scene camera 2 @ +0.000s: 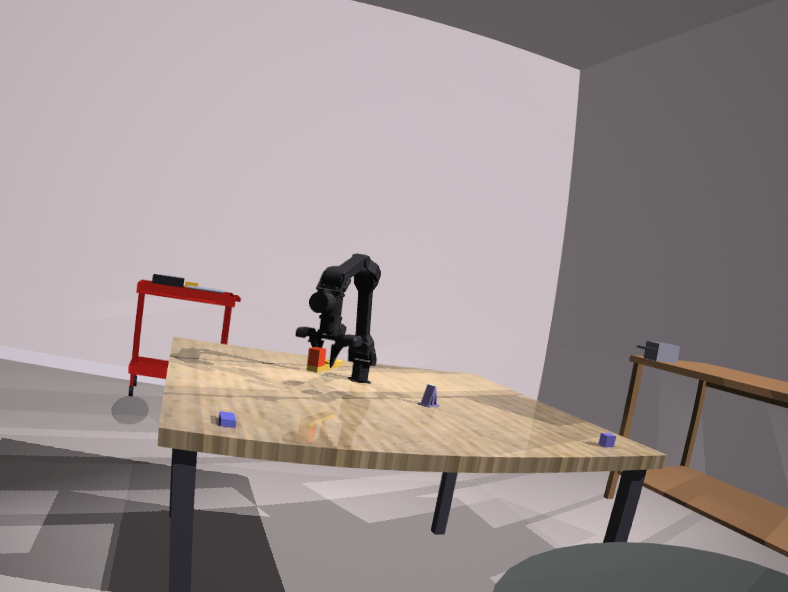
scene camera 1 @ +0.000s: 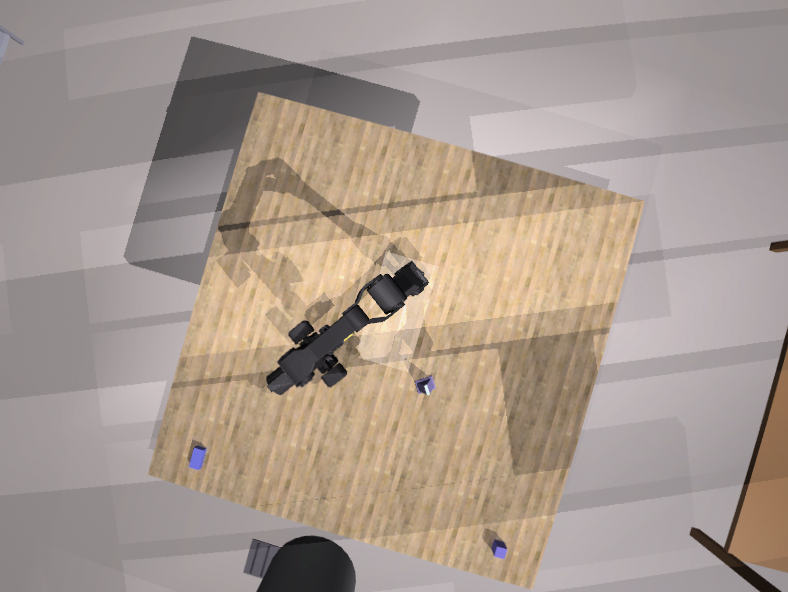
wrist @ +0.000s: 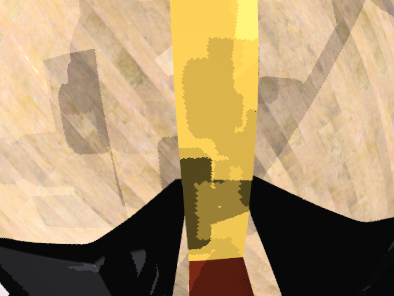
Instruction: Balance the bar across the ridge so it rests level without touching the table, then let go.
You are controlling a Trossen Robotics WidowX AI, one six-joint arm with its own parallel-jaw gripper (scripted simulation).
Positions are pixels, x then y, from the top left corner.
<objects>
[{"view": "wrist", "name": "my gripper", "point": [215, 185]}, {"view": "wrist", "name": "bar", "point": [215, 70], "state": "held by my gripper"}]
</objects>
